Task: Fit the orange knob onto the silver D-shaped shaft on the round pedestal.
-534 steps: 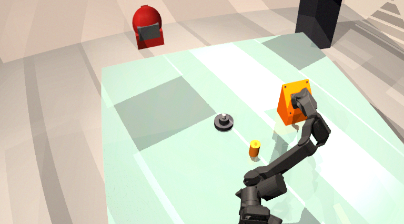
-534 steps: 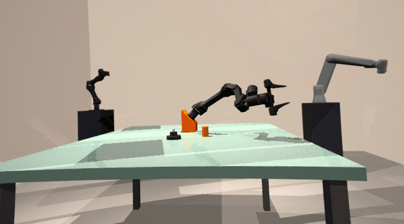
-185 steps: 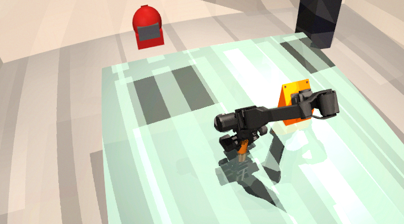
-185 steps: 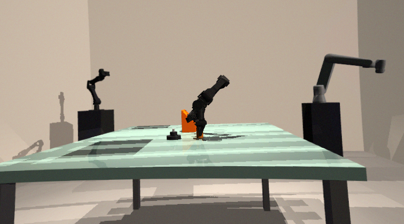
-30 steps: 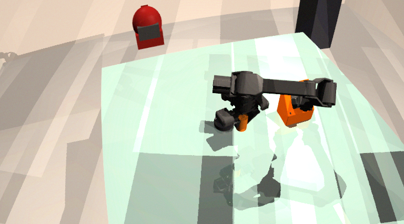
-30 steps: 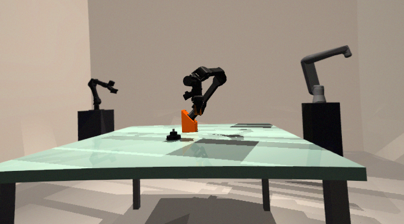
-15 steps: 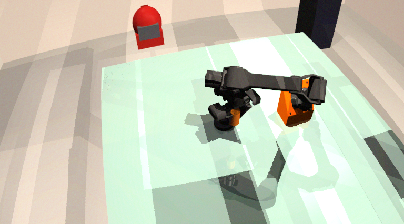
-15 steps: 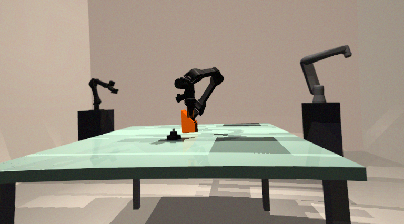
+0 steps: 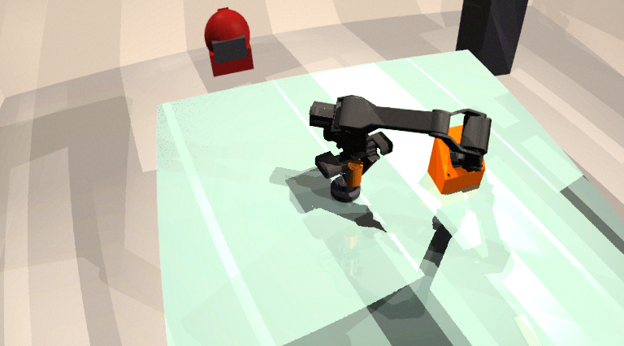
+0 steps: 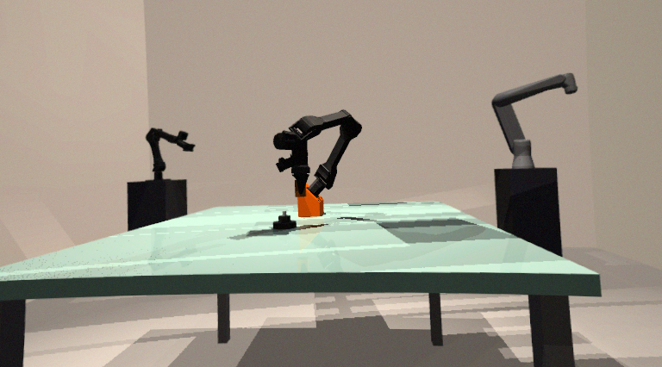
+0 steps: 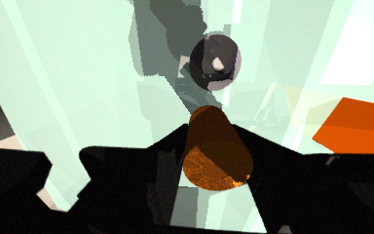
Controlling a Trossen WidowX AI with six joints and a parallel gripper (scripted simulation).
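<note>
The pedestal lies 9 cm below my gripper tip and 6 cm to the right of it. Also, from my gripper tip: orange knob (3 cm above).
</note>
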